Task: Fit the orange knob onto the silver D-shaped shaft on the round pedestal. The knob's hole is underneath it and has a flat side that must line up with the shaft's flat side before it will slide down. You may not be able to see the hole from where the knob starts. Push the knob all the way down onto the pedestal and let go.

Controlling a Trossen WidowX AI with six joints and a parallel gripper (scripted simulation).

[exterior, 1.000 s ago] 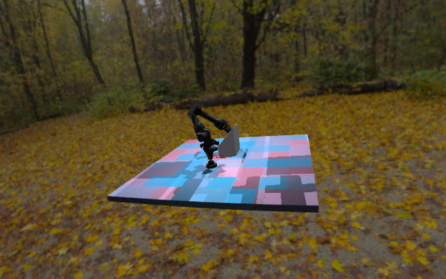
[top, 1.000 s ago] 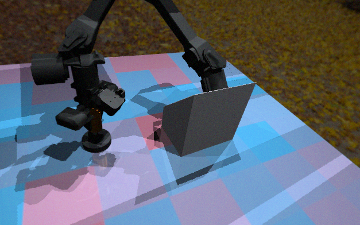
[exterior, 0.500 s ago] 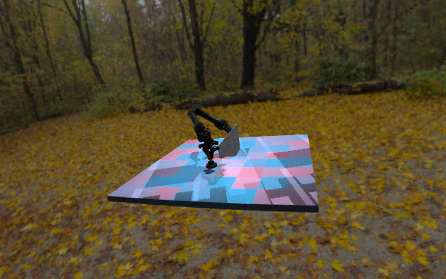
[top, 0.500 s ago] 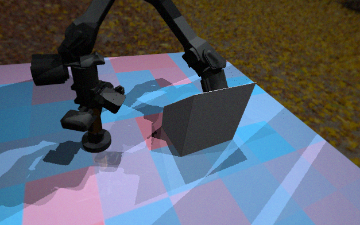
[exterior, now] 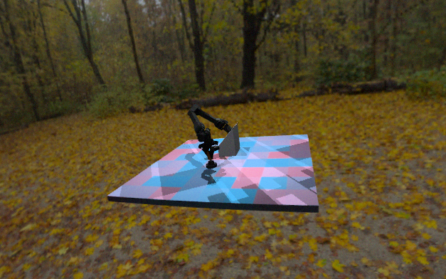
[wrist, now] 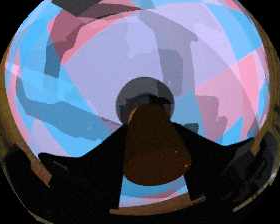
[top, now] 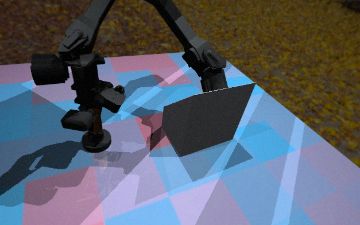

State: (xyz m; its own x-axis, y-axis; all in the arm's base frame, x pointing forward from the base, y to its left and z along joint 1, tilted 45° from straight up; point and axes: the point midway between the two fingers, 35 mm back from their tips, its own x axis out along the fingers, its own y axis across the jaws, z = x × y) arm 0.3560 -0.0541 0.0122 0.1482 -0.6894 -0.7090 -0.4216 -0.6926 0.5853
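My gripper tip is 30 mm below the orange knob. Round my gripper tip: round pedestal (40 mm below).
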